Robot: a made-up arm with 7 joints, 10 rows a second.
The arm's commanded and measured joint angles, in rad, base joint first. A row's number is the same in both.
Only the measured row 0 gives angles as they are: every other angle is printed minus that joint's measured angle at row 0.
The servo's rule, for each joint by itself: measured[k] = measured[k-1] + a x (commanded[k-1-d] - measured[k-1]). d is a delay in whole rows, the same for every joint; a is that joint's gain. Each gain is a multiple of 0.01, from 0.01 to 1. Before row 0 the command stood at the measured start. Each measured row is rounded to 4 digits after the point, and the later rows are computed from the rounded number. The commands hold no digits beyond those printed.
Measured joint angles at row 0:
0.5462, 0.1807, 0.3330, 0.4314, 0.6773, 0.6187, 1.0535
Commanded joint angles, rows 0 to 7:
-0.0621, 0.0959, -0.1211, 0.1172, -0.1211, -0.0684, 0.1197
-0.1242, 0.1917, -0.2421, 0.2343, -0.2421, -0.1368, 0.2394
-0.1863, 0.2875, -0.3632, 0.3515, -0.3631, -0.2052, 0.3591
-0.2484, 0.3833, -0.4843, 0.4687, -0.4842, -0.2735, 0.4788
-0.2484, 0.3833, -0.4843, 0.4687, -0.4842, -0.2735, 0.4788
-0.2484, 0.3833, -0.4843, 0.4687, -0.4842, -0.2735, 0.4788
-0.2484, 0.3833, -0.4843, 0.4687, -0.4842, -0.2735, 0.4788
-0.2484, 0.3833, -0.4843, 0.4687, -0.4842, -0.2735, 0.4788
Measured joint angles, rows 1 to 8:
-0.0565, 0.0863, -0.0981, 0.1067, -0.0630, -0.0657, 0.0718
-0.1181, 0.1812, -0.2147, 0.2228, -0.1561, -0.1340, 0.1724
-0.1802, 0.2769, -0.3350, 0.3399, -0.2637, -0.2024, 0.2844
-0.2423, 0.3727, -0.4559, 0.4571, -0.3784, -0.2707, 0.4010
-0.2479, 0.3822, -0.4789, 0.4677, -0.4334, -0.2734, 0.4477
-0.2484, 0.3832, -0.4833, 0.4686, -0.4598, -0.2735, 0.4664
-0.2484, 0.3833, -0.4841, 0.4687, -0.4725, -0.2735, 0.4738
-0.2484, 0.3833, -0.4843, 0.4687, -0.4786, -0.2735, 0.4768
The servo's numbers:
d 0
a 0.91 0.90 0.81 0.91 0.52 0.96 0.60

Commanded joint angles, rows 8 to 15:
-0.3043, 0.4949, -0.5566, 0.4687, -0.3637, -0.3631, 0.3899
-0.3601, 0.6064, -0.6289, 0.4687, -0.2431, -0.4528, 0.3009
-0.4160, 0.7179, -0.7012, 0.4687, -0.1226, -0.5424, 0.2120
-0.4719, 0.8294, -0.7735, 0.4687, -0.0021, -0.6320, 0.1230
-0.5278, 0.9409, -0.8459, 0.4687, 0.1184, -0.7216, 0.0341
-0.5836, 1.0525, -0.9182, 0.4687, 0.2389, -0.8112, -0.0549
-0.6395, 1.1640, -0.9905, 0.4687, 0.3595, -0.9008, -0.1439
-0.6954, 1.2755, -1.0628, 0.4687, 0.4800, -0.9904, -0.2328
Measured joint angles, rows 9 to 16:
-0.2993, 0.4837, -0.5429, 0.4687, -0.4189, -0.3595, 0.4247
-0.3546, 0.5941, -0.6126, 0.4687, -0.3275, -0.4491, 0.3504
-0.4105, 0.7055, -0.6844, 0.4687, -0.2210, -0.5387, 0.2674
-0.4664, 0.8170, -0.7566, 0.4687, -0.1072, -0.6283, 0.1808
-0.5223, 0.9285, -0.8289, 0.4687, 0.0101, -0.7179, 0.0928
-0.5781, 1.0401, -0.9012, 0.4687, 0.1291, -0.8075, 0.0042
-0.6340, 1.1516, -0.9735, 0.4687, 0.2489, -0.8971, -0.0847
-0.6899, 1.2631, -1.0458, 0.4687, 0.3691, -0.9867, -0.1736

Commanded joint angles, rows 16 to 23:
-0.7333, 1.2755, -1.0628, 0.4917, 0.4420, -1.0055, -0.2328
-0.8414, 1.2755, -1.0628, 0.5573, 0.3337, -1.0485, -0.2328
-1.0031, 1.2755, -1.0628, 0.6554, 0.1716, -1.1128, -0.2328
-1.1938, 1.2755, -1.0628, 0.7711, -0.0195, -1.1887, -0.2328
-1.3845, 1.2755, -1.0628, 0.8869, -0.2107, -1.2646, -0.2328
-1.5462, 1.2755, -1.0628, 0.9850, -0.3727, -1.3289, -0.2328
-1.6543, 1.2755, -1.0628, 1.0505, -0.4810, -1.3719, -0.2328
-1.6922, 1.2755, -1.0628, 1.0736, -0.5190, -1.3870, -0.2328
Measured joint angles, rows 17 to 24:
-0.7294, 1.2743, -1.0596, 0.4896, 0.4070, -1.0047, -0.2091
-0.8313, 1.2754, -1.0622, 0.5512, 0.3689, -1.0467, -0.2233
-0.9876, 1.2755, -1.0627, 0.6460, 0.2663, -1.1102, -0.2290
-1.1752, 1.2755, -1.0628, 0.7598, 0.1177, -1.1856, -0.2313
-1.3657, 1.2755, -1.0628, 0.8755, -0.0531, -1.2614, -0.2322
-1.5300, 1.2755, -1.0628, 0.9751, -0.2193, -1.3262, -0.2326
-1.6431, 1.2755, -1.0628, 1.0437, -0.3554, -1.3701, -0.2327
-1.6878, 1.2755, -1.0628, 1.0709, -0.4405, -1.3863, -0.2328

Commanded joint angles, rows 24 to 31:
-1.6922, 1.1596, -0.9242, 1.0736, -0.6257, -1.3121, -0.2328
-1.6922, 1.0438, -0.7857, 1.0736, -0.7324, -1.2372, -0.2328
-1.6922, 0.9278, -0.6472, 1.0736, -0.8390, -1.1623, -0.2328
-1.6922, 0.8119, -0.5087, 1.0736, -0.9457, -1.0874, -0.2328
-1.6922, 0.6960, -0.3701, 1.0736, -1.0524, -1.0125, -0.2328
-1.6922, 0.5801, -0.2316, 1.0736, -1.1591, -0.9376, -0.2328
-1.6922, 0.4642, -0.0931, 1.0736, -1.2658, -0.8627, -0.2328
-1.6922, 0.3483, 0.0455, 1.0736, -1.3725, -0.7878, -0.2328
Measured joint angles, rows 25 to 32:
-1.6918, 1.1712, -0.9505, 1.0734, -0.5368, -1.3151, -0.2328
-1.6922, 1.0565, -0.8170, 1.0736, -0.6385, -1.2403, -0.2328
-1.6922, 0.9407, -0.6795, 1.0736, -0.7428, -1.1654, -0.2328
-1.6922, 0.8248, -0.5412, 1.0736, -0.8483, -1.0905, -0.2328
-1.6922, 0.7089, -0.4026, 1.0736, -0.9544, -1.0156, -0.2328
-1.6922, 0.5930, -0.2641, 1.0736, -1.0608, -0.9407, -0.2328
-1.6922, 0.4771, -0.1256, 1.0736, -1.1674, -0.8658, -0.2328
-1.6922, 0.3612, 0.0130, 1.0736, -1.2741, -0.7909, -0.2328

